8 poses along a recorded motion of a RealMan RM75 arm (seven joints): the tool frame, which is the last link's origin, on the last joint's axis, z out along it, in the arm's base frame.
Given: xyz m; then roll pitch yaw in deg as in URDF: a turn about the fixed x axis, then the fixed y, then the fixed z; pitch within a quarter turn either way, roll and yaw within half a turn.
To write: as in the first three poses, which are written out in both.
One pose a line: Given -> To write
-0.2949 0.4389 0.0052 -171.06 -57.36 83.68 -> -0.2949 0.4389 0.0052 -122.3 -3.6 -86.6
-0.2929 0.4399 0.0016 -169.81 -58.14 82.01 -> -0.2929 0.4399 0.0016 -121.4 -3.4 -85.8
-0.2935 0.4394 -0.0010 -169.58 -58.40 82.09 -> -0.2935 0.4394 -0.0010 -121.1 -3.7 -85.9
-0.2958 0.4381 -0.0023 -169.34 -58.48 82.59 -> -0.2958 0.4381 -0.0023 -121.0 -4.3 -86.1
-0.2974 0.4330 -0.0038 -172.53 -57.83 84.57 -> -0.2974 0.4330 -0.0038 -121.9 -2.9 -87.1
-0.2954 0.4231 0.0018 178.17 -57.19 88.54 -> -0.2954 0.4231 0.0018 -122.8 3.1 -89.2
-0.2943 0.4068 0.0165 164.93 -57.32 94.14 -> -0.2943 0.4068 0.0165 -122.2 11.6 -92.3
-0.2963 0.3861 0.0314 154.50 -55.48 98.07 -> -0.2963 0.3861 0.0314 -122.7 18.8 -94.8
